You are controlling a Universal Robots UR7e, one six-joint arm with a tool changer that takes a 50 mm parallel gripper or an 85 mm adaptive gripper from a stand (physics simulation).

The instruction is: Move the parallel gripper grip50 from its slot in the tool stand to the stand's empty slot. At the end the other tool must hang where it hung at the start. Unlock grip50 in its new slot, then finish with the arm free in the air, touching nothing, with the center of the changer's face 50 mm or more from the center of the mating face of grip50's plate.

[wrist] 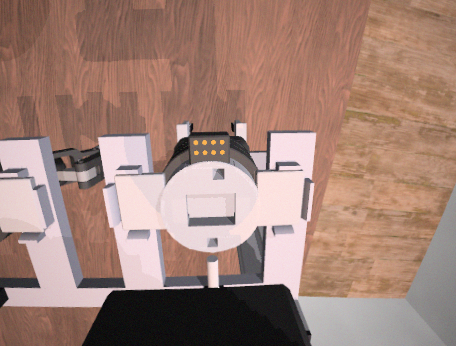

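Places are measured from the arm's base along level axes (x ahead, y left, z up), in centimetres.
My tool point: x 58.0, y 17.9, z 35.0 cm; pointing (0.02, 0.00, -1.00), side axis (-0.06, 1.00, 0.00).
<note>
For each thing: its top centre in the pictures, then the offset to it from my tool point. "spot": a spot on its surface instead.
- tool at a spot on its surface: (pixel 90 172) spot: dy -11.3, dx +0.7, dz -19.5 cm
- white pin at a spot on its surface: (pixel 213 272) spot: dy +0.2, dx +5.3, dz -11.9 cm
- pale wing piece at a spot on its surface: (pixel 20 205) spot: dy -13.1, dx +0.8, dz -12.6 cm
The parallel gripper grip50 (pixel 212 126) hangs in a stand slot in the wrist view. Its round pale mating plate (pixel 175 215) faces the camera, with side wings over two stand posts. Its two fingers point away and stand apart, open, with no object seen between them. A black block of the arm's changer (pixel 200 317) fills the bottom edge, apart from the plate in the picture; the changer's face is hidden. At the left, part of the other tool (pixel 90 172) shows between two posts; most of it is outside the view. I cannot tell which slot is empty.
The tool stand (pixel 287 260) has pale posts joined by a bar at the bottom. A white pin (pixel 213 272) shows between grip50's plate and the black block. A pale wing piece (pixel 20 205) lies over the leftmost visible post. The table's edge runs along the right.
</note>
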